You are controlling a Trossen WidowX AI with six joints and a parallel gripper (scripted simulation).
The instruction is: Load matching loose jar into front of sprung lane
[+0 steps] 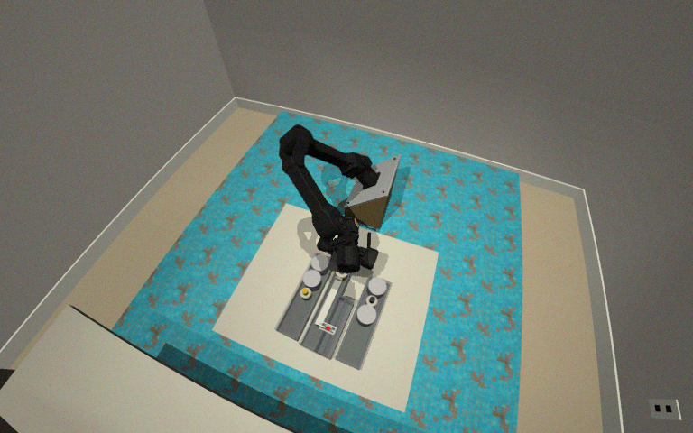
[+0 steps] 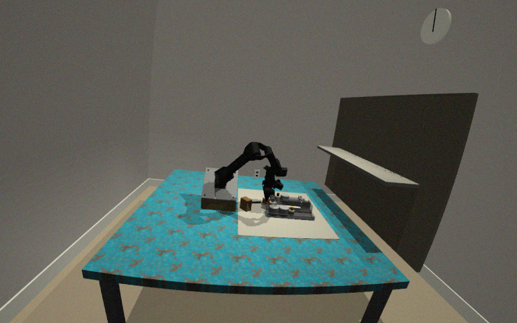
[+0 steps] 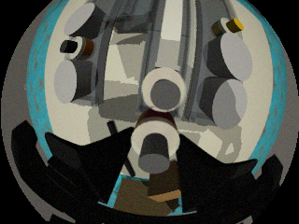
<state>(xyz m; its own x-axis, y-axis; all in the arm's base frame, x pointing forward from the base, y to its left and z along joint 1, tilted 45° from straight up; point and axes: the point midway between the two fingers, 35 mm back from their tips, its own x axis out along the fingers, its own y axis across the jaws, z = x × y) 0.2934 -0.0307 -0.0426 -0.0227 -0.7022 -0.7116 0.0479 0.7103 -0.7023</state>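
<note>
The black rod is 90 mm behind my gripper tip, 60 mm to the left of it and 50 mm below it. Also, from my gripper tip: red dot 230 mm ahead, 20 mm to the left, 10 mm above; then brown block 130 mm behind, 40 mm to the right, 20 mm below.
</note>
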